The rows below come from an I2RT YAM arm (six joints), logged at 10 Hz.
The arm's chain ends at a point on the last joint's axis. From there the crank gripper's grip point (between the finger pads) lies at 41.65 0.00 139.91 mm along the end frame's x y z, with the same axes.
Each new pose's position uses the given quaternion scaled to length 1; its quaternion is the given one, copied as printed.
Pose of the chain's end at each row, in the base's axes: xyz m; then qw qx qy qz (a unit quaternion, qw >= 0):
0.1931 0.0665 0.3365 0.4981 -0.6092 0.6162 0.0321
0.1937 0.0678 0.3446 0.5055 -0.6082 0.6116 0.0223
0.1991 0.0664 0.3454 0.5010 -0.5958 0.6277 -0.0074
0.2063 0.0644 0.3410 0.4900 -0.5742 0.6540 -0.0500
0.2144 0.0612 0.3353 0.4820 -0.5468 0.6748 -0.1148
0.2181 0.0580 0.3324 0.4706 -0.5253 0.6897 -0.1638
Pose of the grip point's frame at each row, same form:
0.2834 0.1270 0.2391 0.4981 -0.6092 0.6162 0.0321
0.2869 0.1276 0.2494 0.5055 -0.6082 0.6116 0.0223
0.2972 0.1172 0.2499 0.5010 -0.5958 0.6277 -0.0074
0.3098 0.1007 0.2447 0.4900 -0.5742 0.6540 -0.0500
0.3256 0.0779 0.2422 0.4820 -0.5468 0.6748 -0.1148
0.3328 0.0590 0.2421 0.4706 -0.5253 0.6897 -0.1638

